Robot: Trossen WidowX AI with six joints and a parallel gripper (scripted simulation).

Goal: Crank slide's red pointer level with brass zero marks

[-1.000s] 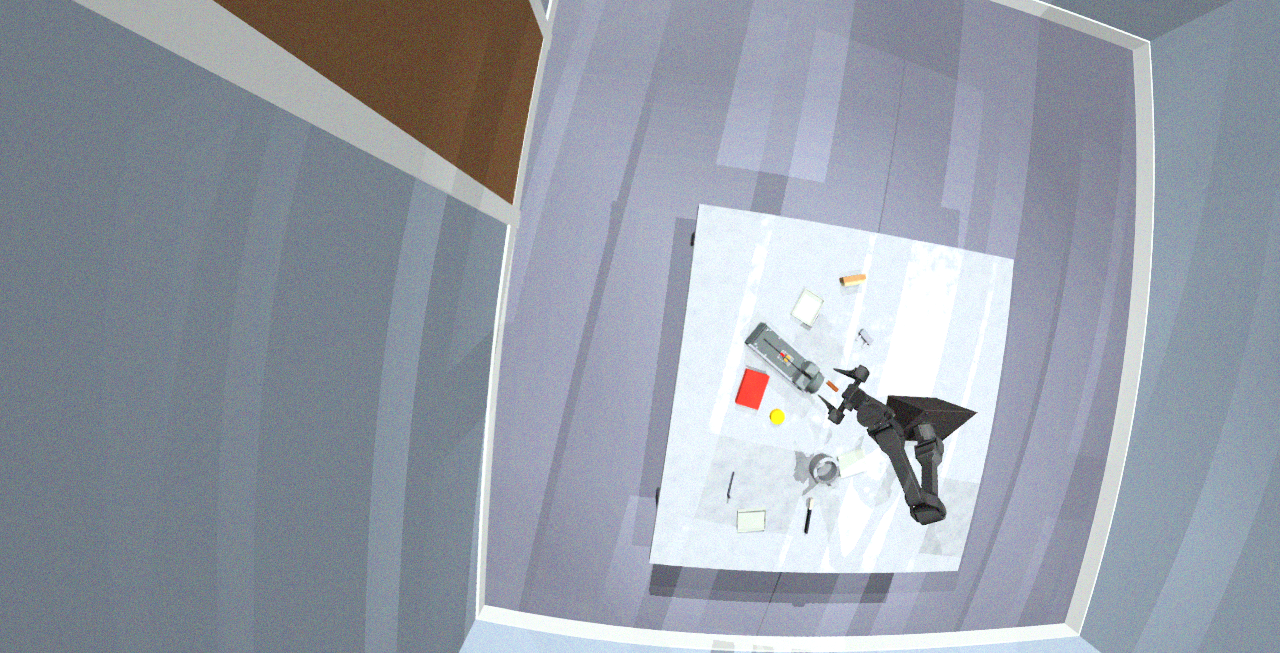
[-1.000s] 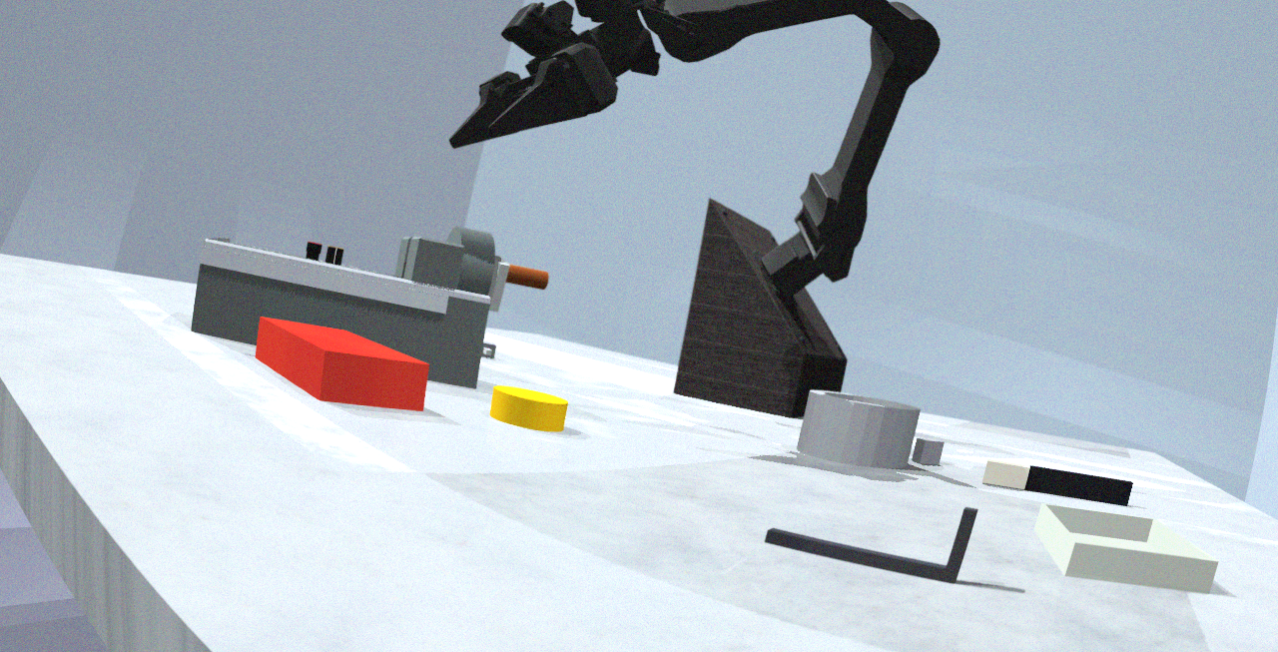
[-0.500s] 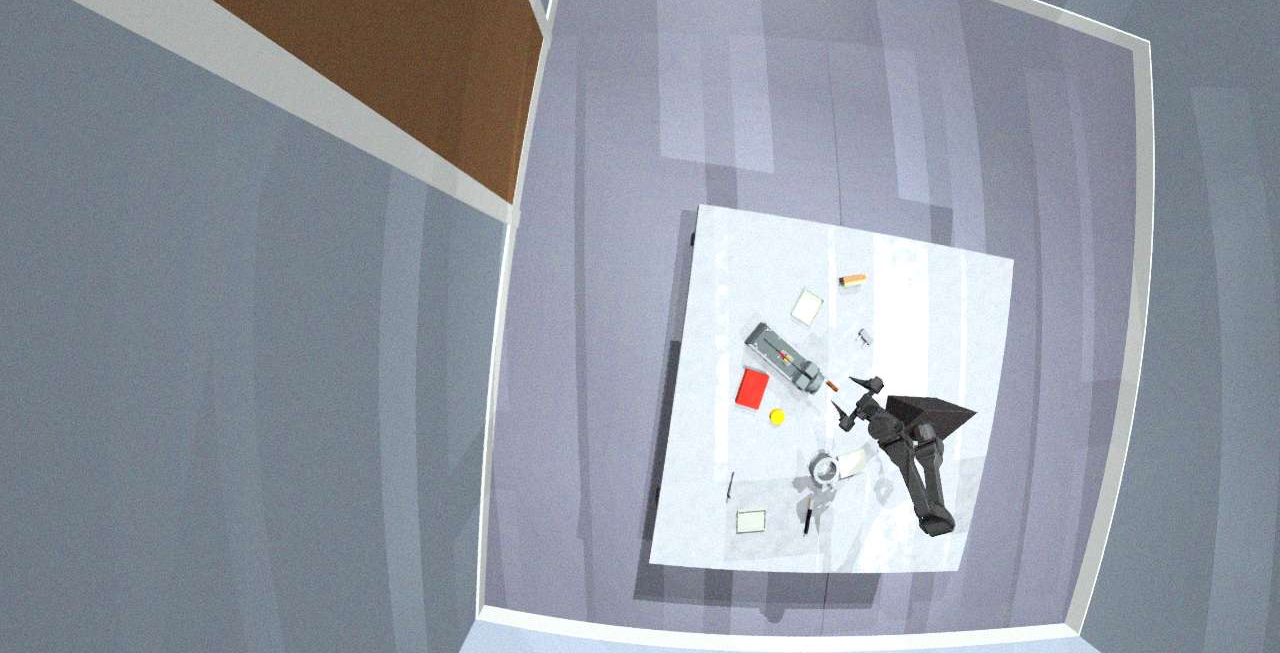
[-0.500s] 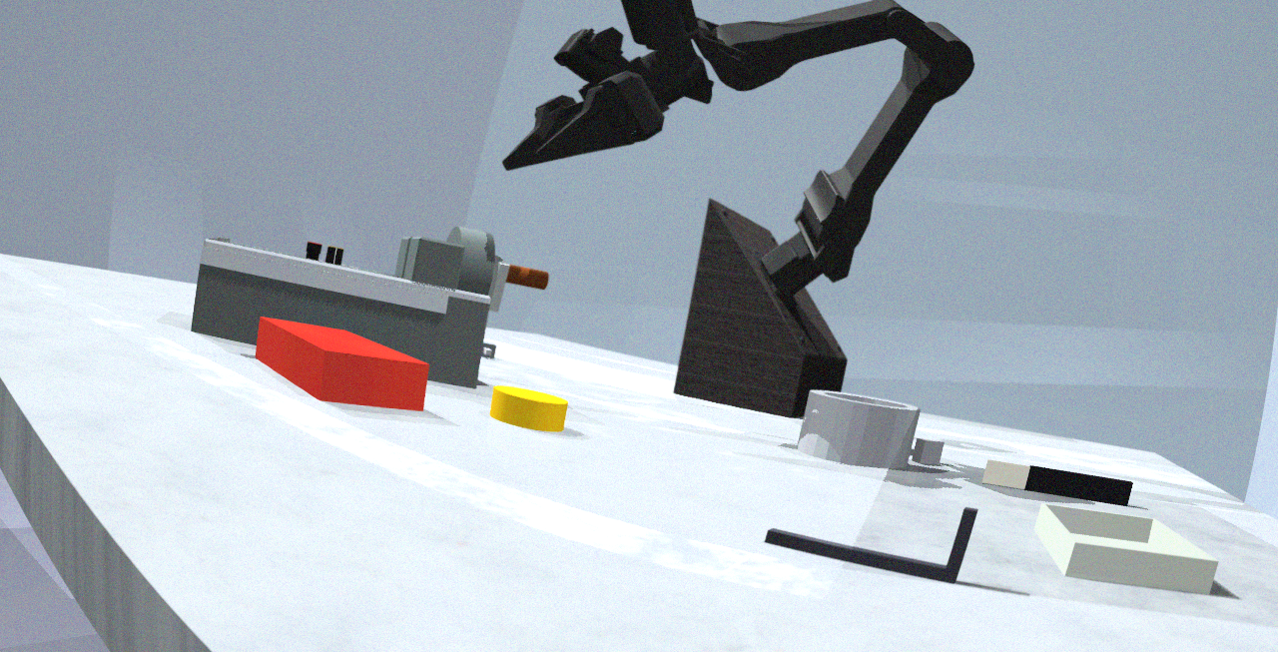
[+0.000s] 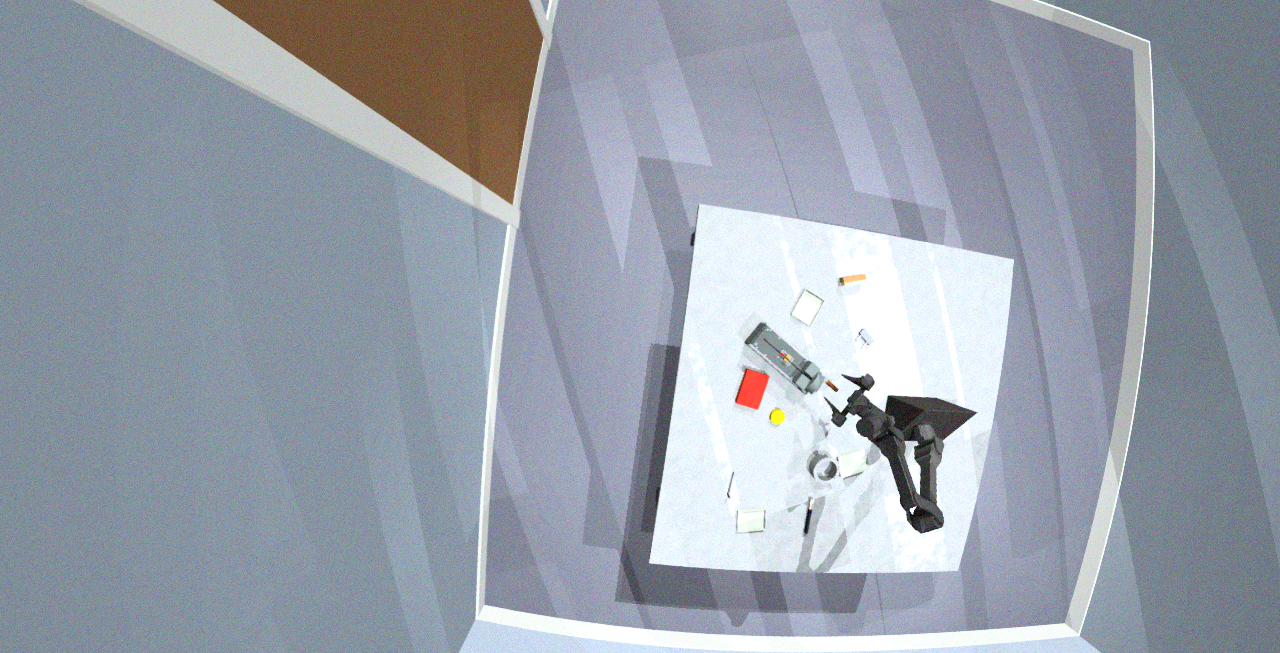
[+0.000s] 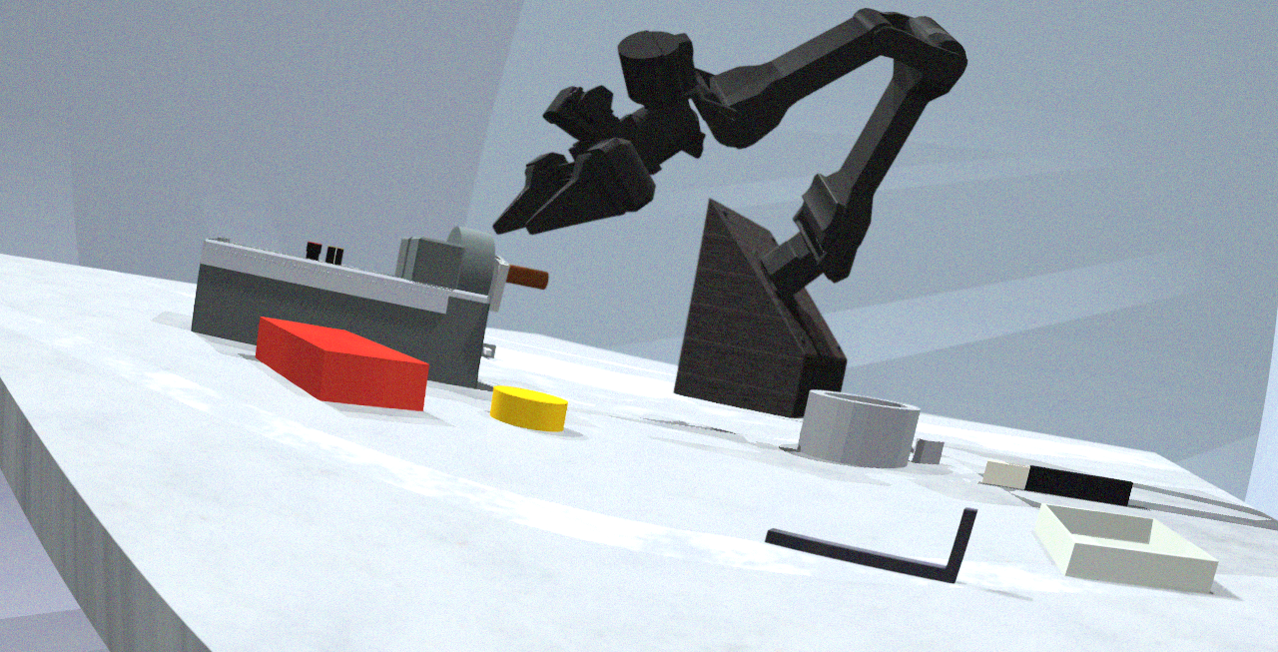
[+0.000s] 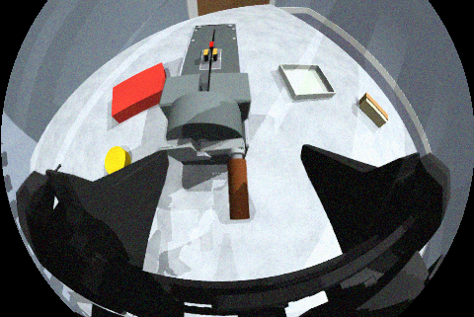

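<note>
Right now the brown handle is 40 mm below my gripper tip, 20 mm behind it and 10 mm to the left of it. The rest, counted from my gripper tip: yellow disc: 160 mm to the left, 120 mm below, 110 mm ahead; red pointer: 180 mm ahead, 60 mm to the right, 50 mm below; black L-shaped bar: 450 mm to the left, 200 mm ahead, 120 mm below.
</note>
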